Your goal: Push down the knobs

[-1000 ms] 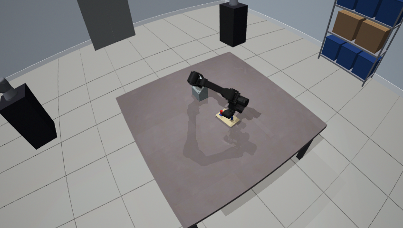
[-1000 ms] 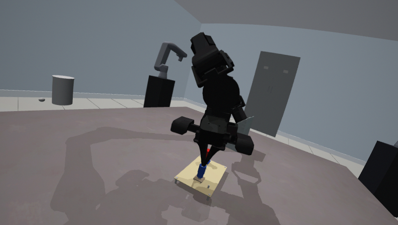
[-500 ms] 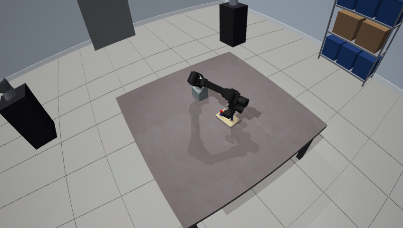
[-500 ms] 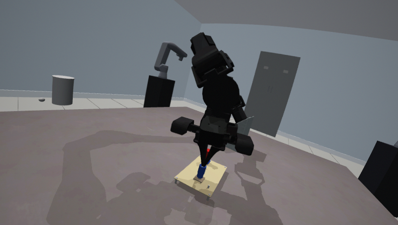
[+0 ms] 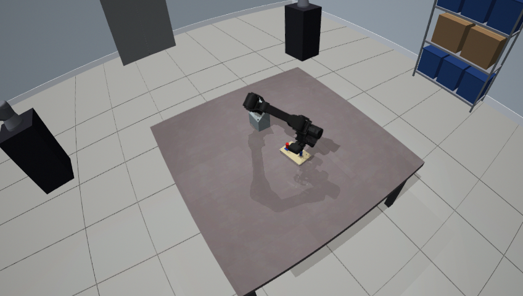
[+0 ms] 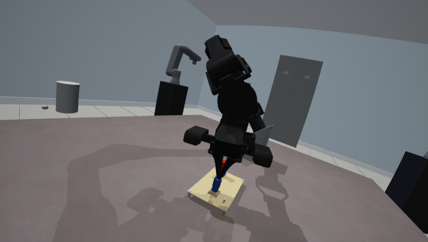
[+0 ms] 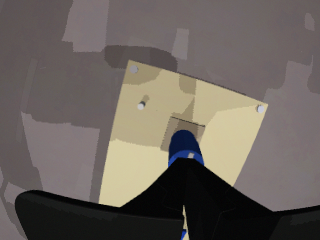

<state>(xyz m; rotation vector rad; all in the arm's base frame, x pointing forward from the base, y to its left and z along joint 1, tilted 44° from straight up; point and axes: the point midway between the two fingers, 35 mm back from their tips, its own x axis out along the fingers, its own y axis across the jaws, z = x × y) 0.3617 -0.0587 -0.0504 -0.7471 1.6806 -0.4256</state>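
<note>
Right now the blue knob is 10 mm below my gripper tip. The rest, counted from my gripper tip: red knob (90 mm behind, 20 mm to the right, 10 mm below).
</note>
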